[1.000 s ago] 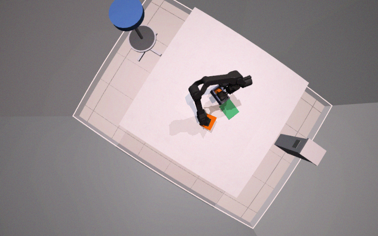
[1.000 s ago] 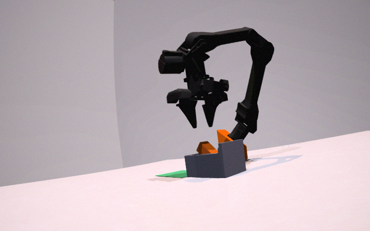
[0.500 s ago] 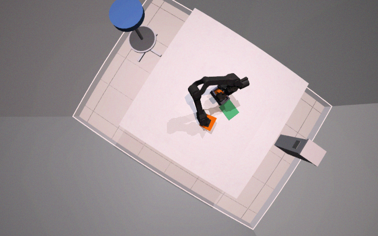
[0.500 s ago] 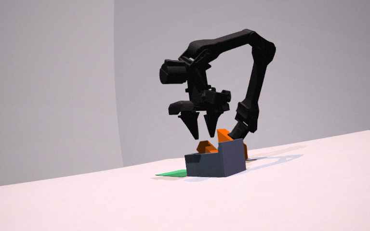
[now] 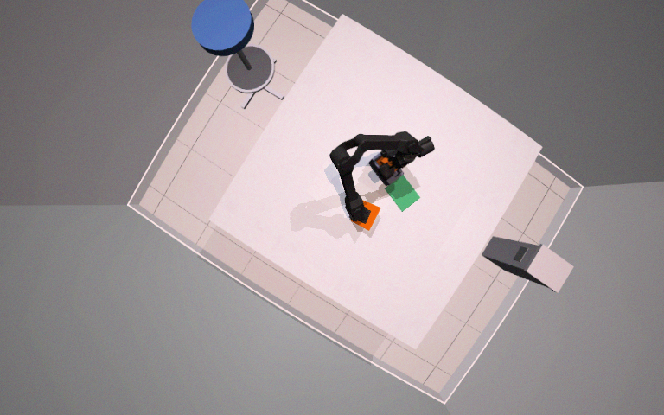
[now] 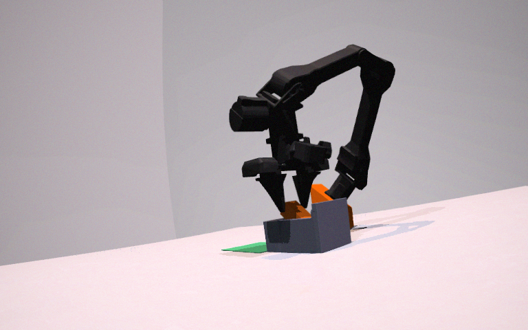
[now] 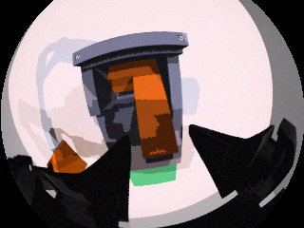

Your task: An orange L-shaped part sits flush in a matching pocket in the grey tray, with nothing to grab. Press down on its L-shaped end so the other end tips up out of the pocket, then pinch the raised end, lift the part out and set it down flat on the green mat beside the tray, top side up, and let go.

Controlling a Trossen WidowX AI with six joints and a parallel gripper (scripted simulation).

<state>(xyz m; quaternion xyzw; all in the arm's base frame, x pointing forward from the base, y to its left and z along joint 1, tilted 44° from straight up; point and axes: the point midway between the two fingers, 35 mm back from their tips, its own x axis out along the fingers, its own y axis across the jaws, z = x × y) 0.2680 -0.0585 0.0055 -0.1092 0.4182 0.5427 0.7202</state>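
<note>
The orange L-shaped part lies 4 cm to the left of my gripper tip and 4 cm below it. From my gripper tip the other things lie so: green mat (9 cm behind, 12 cm to the right, 9 cm below).
</note>
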